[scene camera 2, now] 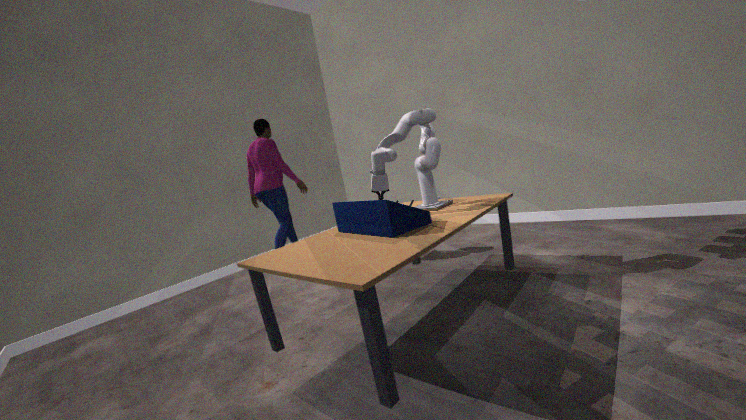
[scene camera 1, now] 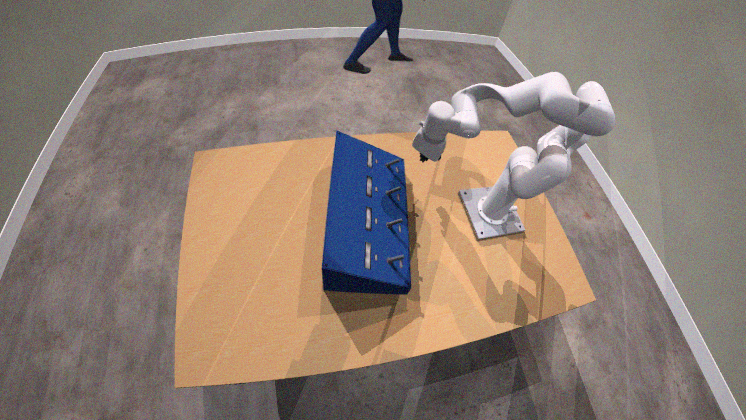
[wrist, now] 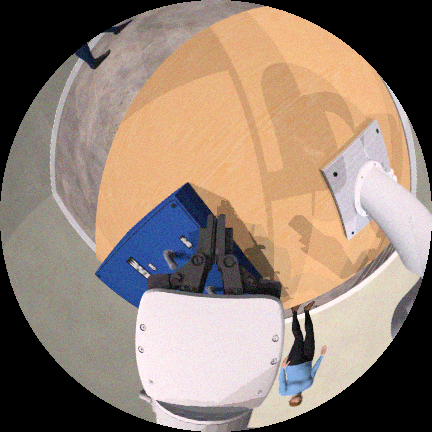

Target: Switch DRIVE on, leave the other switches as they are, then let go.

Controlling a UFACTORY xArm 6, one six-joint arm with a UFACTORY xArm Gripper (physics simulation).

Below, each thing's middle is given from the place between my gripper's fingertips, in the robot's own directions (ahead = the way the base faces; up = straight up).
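There is the blue sloped switch panel [scene camera 1: 359,241], and I find it 170 mm to the left of my hand, 30 mm below it and 230 mm ahead of it.
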